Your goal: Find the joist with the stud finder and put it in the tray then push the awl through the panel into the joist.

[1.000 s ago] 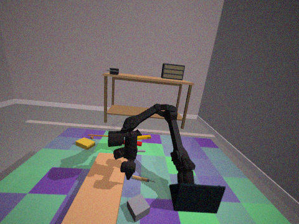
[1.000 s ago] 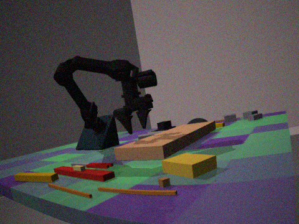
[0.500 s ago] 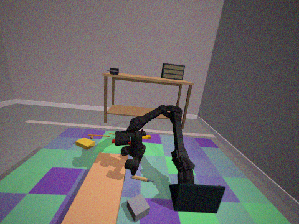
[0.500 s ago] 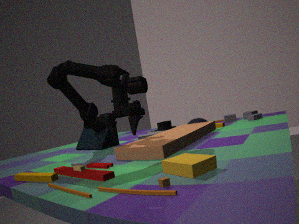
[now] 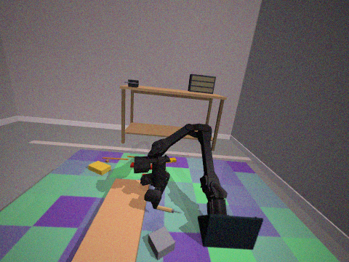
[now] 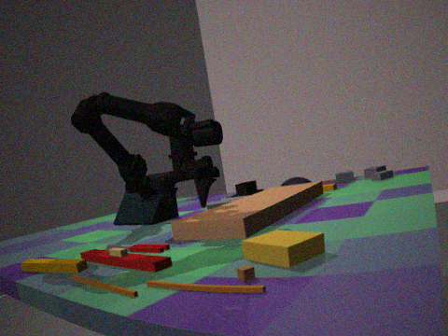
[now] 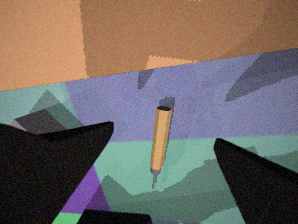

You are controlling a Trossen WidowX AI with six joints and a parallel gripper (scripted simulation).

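My gripper tip is 60 mm past the awl, 30 mm above it and 20 mm to the right of it. From my gripper tip the other things lie so: stud finder (420 mm to the left, 50 mm behind, 10 mm above); yellow block (350 mm ahead, 300 mm to the right, 30 mm below).
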